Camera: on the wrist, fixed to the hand. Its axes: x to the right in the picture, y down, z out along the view.
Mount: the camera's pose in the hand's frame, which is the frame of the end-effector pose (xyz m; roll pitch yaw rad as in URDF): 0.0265 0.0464 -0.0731 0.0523 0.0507 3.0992
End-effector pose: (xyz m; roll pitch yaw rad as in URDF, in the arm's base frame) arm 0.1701 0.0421 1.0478 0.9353 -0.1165 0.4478
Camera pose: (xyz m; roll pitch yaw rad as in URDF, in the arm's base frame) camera 0.1571 0.1317 1.0449 -0.8895 0.1123 -2.7602
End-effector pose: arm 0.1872 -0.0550 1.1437 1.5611 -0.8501 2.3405
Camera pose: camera 0.1461 -0.1183 1.1938 -1.5622 0.8068 -0.8750
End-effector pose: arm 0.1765 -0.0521 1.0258 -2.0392 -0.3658 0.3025
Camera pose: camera 0.2287 -0.1261 1.0274 2.1178 0.3799 -2.7698
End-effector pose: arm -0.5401 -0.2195 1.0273 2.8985 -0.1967 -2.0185
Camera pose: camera -0.5691 -0.2166 1.1130 -2.8403 0.1372 1.1523
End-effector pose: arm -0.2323 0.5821 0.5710 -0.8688 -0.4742 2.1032
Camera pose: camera -0.2411 0.6480 0.5096 0.9286 0.5393 -1.0251
